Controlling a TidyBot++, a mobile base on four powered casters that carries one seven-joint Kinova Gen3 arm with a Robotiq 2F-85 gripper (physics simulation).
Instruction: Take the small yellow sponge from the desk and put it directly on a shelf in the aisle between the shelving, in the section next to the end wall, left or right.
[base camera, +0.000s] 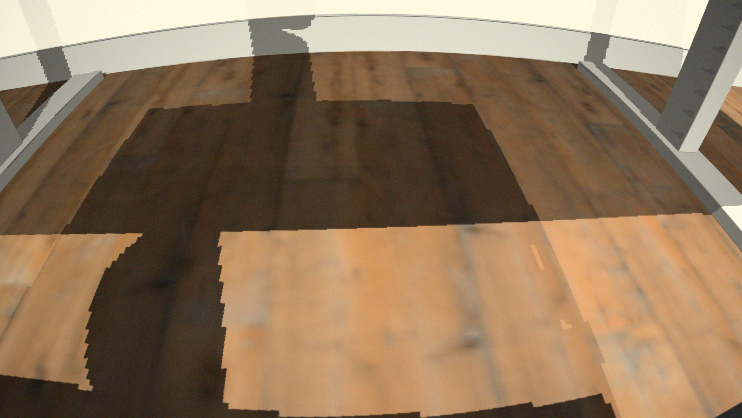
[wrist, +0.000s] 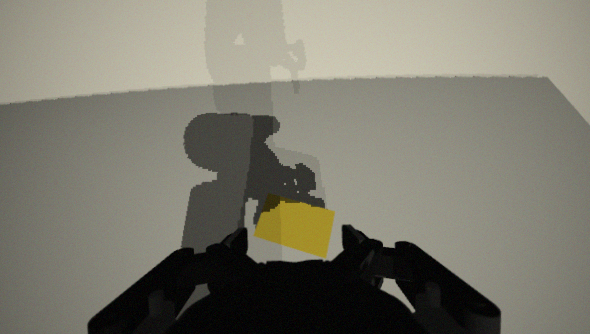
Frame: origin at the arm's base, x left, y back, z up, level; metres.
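Seen in the pictures: gripper, fingertip midpoint: (wrist: 294, 237).
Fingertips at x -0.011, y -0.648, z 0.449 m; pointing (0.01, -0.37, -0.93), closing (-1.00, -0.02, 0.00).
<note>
A point is followed by its place in that frame.
The small yellow sponge (wrist: 300, 227) @[z 0.369, x -0.019, y -0.661 m] lies flat on the pale grey desk top (wrist: 440, 150) @[z 0.324, x -0.302, y -0.804 m], a little rotated, at the lower middle of the wrist view. My gripper (wrist: 294, 237) @[z 0.449, x -0.012, y -0.648 m] is open and empty. Its fingers show to the left and right of the sponge, with the left fingertip close to the sponge's left corner. How high the fingertips are above the desk is hard to tell. A dark arm shadow lies on the desk and over the sponge's upper left edge. The shelving does not show in either view.
The far desk edge and its right corner show in the wrist view, with a pale surface beyond. In the base camera view, a grey floor bar (base camera: 57, 116) @[z -0.378, x 0.623, y -0.729 m] stands on the left and a grey upright post (base camera: 698, 77) @[z -0.239, x -0.561, y -0.639 m] on the right. A pale baseboard (base camera: 415, 36) @[z -0.358, x -0.117, y -1.011 m] runs across behind.
</note>
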